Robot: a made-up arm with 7 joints.
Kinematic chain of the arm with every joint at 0, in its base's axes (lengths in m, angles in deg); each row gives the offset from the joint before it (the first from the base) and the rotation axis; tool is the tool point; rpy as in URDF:
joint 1: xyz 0 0 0.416 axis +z
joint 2: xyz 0 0 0 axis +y
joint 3: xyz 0 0 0.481 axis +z
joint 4: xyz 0.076 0 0 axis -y
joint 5: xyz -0.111 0 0.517 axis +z
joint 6: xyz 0 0 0 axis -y
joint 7: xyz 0.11 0 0 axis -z
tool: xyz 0 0 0 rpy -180 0 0
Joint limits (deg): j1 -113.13..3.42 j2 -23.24..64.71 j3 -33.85..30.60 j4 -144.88..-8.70 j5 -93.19..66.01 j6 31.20..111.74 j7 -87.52..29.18
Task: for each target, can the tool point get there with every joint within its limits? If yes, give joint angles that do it. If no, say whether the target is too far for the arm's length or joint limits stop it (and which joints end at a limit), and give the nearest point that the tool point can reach.
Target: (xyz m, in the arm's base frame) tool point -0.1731 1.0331 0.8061
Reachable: no: joint limits stop it (at a limit: joint 1, joint 2, joint 3, joint 5, joint 6) | nearest point 0.2930 0.4218 0.9778 | short by 0.788 m
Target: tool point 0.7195 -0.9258 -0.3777
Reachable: no: too far | nearest point 0.5235 -0.6737 0.0437 | short by 0.529 m
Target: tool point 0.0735 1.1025 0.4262
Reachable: no: joint limits stop it (at a limit: joint 1, joint 3, joint 5, joint 6) | nearest point 0.4224 0.3760 0.4486 | short by 0.806 m
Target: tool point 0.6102 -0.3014 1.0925
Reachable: yes | joints -7.36 0.32 -19.54 -80.37 21.49 81.46 -29.13
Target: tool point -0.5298 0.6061 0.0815
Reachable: no: joint limits stop it (at a limit: joint 1, joint 2, joint 3, joint 4) | nearest point -0.3717 -0.0445 0.1142 | short by 0.670 m
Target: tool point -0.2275 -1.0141 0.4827
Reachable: yes | joints -96.46 57.38 -8.57 -51.15 -34.15 54.23 -9.97
